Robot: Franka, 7 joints.
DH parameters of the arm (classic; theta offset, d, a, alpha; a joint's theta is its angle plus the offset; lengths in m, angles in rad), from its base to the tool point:
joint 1: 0 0.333 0 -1.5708
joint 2: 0 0 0 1.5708
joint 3: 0 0.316 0.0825 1.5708
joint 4: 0 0 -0.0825 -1.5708
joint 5: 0 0.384 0 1.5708
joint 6: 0 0 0.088 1.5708
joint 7: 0 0.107 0 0
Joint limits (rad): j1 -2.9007..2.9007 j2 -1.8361..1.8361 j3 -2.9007..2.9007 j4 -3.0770..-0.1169 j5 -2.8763..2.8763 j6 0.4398..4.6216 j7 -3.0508..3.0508
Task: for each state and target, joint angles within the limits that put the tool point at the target. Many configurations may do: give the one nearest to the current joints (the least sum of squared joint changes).
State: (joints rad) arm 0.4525 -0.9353 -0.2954 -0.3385 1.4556 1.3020 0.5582
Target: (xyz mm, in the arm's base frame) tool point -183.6 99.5 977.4
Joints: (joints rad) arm 0.2459 -0.7594 0.0394 -0.8777 1.2159 0.7117 0.5582
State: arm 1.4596 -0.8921 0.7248 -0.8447 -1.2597 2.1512 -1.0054
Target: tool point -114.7 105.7 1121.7
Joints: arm 1.3505 -0.5286 0.3917 -1.0130 -1.2527 2.0406 -1.0054
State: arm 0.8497 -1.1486 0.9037 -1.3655 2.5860 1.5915 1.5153
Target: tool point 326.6 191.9 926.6
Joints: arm 0.2931 -0.4548 0.0834 -1.7765 2.6649 1.7782 1.5153
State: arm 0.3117 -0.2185 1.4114 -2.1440 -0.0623 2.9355 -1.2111
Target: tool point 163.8 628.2 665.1
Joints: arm 0.2908 0.2795 1.1708 -1.6662 -0.0335 2.9233 -1.2111
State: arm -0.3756 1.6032 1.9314 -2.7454 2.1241 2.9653 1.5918
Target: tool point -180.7 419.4 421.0
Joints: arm 0.3046 1.4562 1.8618 -2.4347 2.0749 2.8022 1.5918
